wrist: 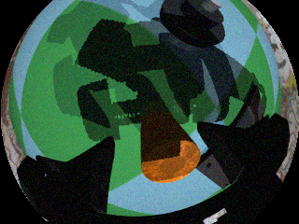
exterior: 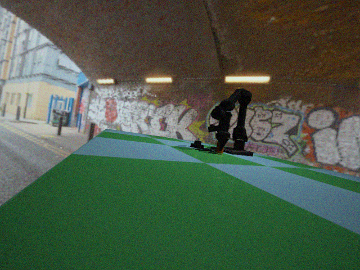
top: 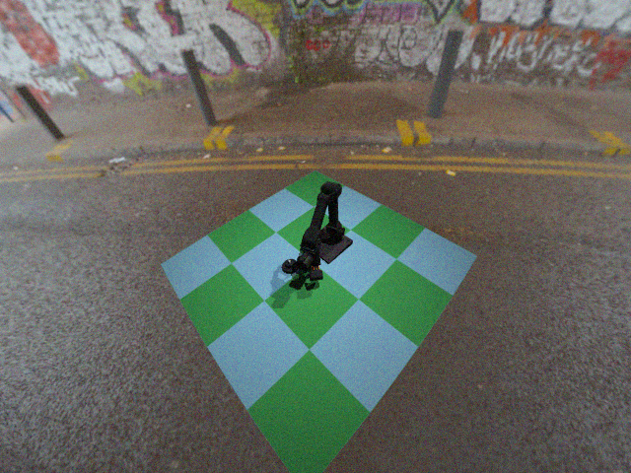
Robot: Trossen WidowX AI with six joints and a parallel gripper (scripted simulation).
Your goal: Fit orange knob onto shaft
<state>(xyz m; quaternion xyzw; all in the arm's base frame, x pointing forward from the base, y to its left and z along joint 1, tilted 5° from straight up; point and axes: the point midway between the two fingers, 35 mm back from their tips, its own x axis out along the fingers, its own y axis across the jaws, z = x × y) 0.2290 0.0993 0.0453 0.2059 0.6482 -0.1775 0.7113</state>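
My gripper tip is now 30 mm below the orange knob. Also, from my gripper tip: dark round pedestal 80 mm ahead, 120 mm to the right, 10 mm above.
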